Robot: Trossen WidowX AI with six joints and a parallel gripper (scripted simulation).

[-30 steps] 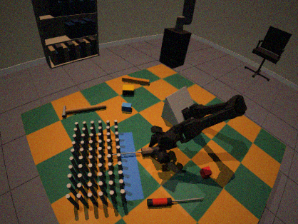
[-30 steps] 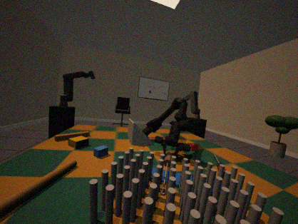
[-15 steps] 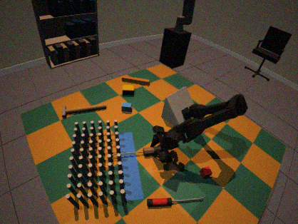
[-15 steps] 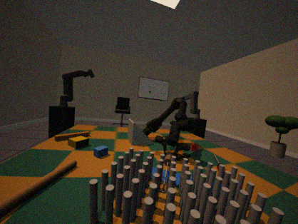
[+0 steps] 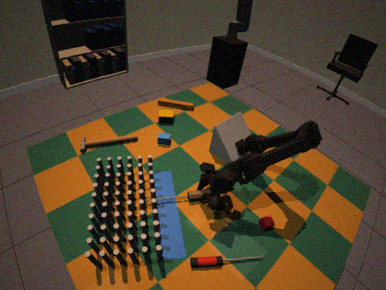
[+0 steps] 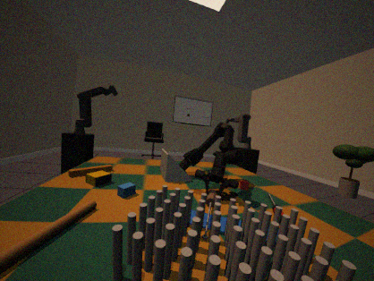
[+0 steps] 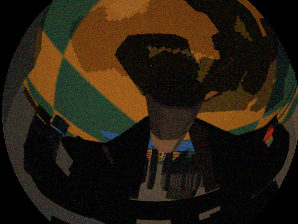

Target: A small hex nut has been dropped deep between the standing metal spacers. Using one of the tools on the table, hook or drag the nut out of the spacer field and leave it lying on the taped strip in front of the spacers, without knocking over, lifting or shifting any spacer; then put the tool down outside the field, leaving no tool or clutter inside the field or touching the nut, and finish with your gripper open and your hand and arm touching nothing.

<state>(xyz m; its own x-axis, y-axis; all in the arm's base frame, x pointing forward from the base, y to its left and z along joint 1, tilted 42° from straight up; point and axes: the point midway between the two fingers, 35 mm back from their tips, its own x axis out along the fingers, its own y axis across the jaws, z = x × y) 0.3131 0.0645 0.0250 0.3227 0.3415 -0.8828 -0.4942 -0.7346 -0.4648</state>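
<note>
Now: the thin hook tool 9 cm ahead of my gripper tip and 5 cm to the right of it. Round my gripper tip: blue taped strip (13 cm ahead, 3 cm to the right, 1 cm below); then red cube (26 cm to the left, 11 cm behind, 1 cm above); then blue cube (34 cm to the right, 8 cm behind, 1 cm above).
</note>
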